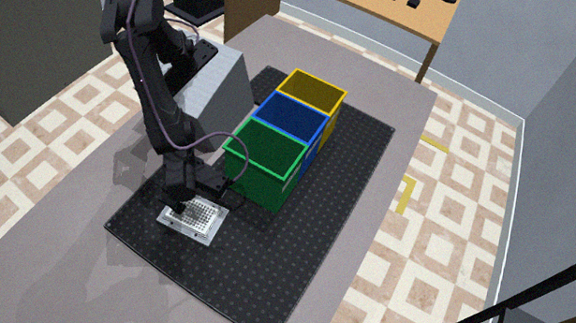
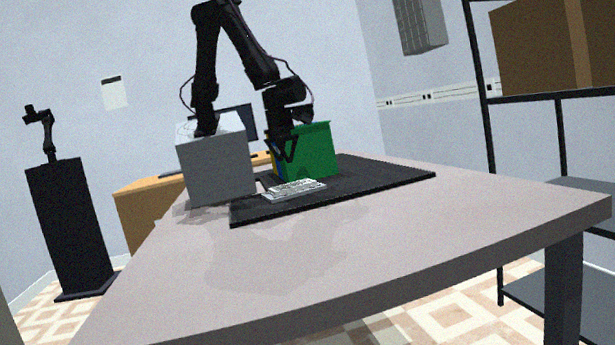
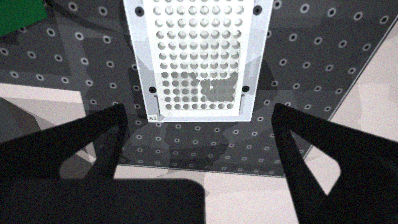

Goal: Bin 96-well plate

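Right now my hand is 80 mm above the white 96-well plate. Also, from my hand: blue bin: 60 mm ahead, 340 mm to the left, 10 mm below; then plate nest N1: 100 mm below; then green bin: 80 mm ahead, 210 mm to the left, 10 mm below.
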